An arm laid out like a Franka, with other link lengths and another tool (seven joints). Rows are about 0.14 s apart.
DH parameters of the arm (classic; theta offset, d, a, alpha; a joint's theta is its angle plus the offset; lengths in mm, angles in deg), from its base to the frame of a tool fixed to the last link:
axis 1: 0 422.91 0 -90
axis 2: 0 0 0 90
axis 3: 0 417.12 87.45 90
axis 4: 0 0 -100.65 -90
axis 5: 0 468.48 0 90
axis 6: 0 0 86.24 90
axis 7: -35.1 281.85 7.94 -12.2
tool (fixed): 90 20.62 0 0
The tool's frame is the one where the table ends.
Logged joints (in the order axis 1, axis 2, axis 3, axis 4, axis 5, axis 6, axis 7), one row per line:
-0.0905, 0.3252, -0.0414, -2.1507, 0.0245, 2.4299, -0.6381
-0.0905, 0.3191, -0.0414, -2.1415, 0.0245, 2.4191, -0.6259
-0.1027, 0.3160, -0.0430, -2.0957, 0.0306, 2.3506, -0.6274
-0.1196, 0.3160, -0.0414, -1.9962, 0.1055, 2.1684, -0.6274
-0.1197, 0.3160, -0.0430, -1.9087, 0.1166, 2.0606, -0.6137
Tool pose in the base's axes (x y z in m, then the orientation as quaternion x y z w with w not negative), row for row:
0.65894, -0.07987, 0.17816, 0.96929, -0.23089, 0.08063, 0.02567
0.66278, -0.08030, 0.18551, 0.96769, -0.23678, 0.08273, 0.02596
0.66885, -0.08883, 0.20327, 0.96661, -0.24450, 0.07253, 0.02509
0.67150, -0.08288, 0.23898, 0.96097, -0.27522, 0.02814, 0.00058
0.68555, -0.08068, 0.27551, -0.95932, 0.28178, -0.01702, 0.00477
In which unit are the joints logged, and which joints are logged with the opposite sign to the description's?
The joints are logged in radians. Opposite sign: none.
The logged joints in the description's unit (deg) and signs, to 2 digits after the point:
-5.19, 18.63, -2.37, -123.23, 1.40, 139.22, -36.56
-5.19, 18.28, -2.37, -122.70, 1.40, 138.60, -35.86
-5.88, 18.11, -2.46, -120.07, 1.75, 134.68, -35.95
-6.85, 18.11, -2.37, -114.37, 6.04, 124.24, -35.95
-6.86, 18.11, -2.46, -109.36, 6.68, 118.06, -35.16

